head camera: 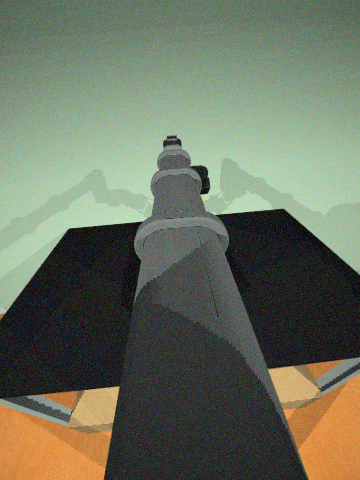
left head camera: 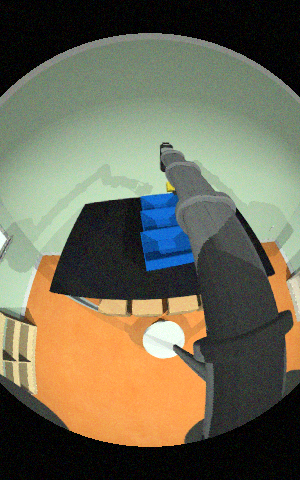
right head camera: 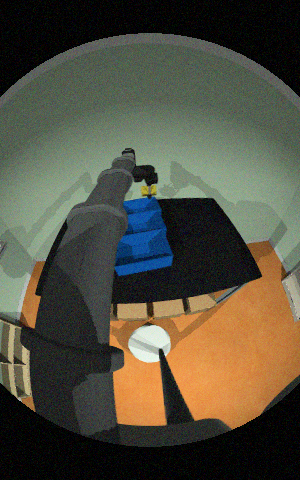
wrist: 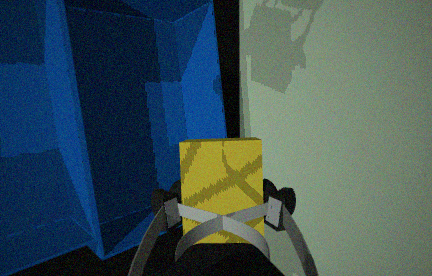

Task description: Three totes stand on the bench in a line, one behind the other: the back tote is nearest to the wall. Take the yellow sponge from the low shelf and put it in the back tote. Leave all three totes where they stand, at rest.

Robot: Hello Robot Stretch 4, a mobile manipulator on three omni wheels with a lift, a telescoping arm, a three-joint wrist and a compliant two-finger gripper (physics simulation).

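Frame: origin at the robot's base, x ahead, y left, z up, level; metres.
Seen in the pictures: gripper, fingertip midpoint: [left head camera: 173,187] [right head camera: 148,191] [wrist: 223,195]; robot's base at its link origin: [left head camera: 162,338] [right head camera: 150,342].
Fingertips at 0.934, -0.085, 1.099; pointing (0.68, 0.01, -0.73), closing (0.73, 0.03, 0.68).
Observation:
Pixels of each thing's middle, then the offset from my fingertips to it, as dx, dy, dz. Level surfaces: height alone.
- yellow sponge at the middle of its body: [wrist: 222,198] [right head camera: 148,190] [left head camera: 173,186] -0.015, +0.002, +0.016
- back tote at the middle of its body: [wrist: 146,113] [right head camera: 138,210] [left head camera: 160,205] +0.005, +0.085, -0.161
- middle tote at the middle of its body: [right head camera: 139,227] [left head camera: 164,222] -0.196, +0.076, -0.161
- front tote at the middle of its body: [right head camera: 140,251] [left head camera: 169,246] -0.397, +0.068, -0.161
- black bench at its surface level: dz -0.211
My gripper [right head camera: 149,190] [wrist: 223,195] is shut on the yellow sponge [left head camera: 170,187] [right head camera: 145,190] [wrist: 222,165], which stands upright between the fingers. A sliver of the sponge [head camera: 203,198] shows beside the arm in the head camera. Three blue totes stand in a line: the back tote [left head camera: 159,201] [right head camera: 142,206] [wrist: 200,90], the middle tote [left head camera: 159,218] [right head camera: 145,222] [wrist: 25,110] and the front tote [left head camera: 167,240] [right head camera: 145,245]. In the wrist view the sponge overlaps the back tote's wall-side edge and the strip beyond it. Its height above the rim cannot be told. The arm hides parts of the totes.
The totes stand on the black bench [head camera: 310,280] [left head camera: 95,250] [right head camera: 210,240]. The pale green wall [wrist: 350,150] is close behind the back tote. Tan boxes [left head camera: 148,307] [right head camera: 168,309] show below the bench's front edge. A round white object [left head camera: 163,340] [right head camera: 149,344] is in front of the bench.

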